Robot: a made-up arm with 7 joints.
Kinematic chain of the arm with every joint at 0, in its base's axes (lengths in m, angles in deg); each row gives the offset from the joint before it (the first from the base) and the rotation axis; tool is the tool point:
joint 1: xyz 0 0 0.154 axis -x
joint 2: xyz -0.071 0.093 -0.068 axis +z
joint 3: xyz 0.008 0.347 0 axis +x
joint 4: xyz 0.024 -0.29 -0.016 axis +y
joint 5: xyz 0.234 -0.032 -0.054 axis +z
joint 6: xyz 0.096 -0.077 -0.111 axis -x
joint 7: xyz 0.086 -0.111 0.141 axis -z
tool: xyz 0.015 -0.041 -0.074
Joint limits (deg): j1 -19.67..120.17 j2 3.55..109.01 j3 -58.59..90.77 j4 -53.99..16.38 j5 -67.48..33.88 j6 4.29..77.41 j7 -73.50..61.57
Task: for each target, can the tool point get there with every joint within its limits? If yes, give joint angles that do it. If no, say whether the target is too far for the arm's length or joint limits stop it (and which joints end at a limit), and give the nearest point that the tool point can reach.
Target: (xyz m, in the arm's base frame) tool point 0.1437 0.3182 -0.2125
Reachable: yes | joints 61.40 67.76 -28.95 3.54 0.72 53.16 39.40
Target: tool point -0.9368 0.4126 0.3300
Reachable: no: joint limits stop it (at a limit: joint 2, joint 3, joint 4, joint 5) | nearest point -0.6548 0.4124 0.3299 | short by 0.282 m
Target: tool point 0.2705 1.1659 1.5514
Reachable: no: too far | nearest point 0.0715 0.5276 0.7864 | short by 1.016 m
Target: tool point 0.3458 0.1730 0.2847
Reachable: yes | joints 41.66 15.80 -27.48 -14.37 -19.64 15.85 -1.19
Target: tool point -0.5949 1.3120 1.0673
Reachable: no: too far | nearest point -0.3123 0.6537 0.6091 | short by 0.850 m
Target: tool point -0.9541 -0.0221 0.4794
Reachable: no: joint limits stop it (at a limit: joint 1, joint 2, joint 3, joint 4, joint 5) | nearest point -0.6492 0.1006 0.5264 | short by 0.332 m
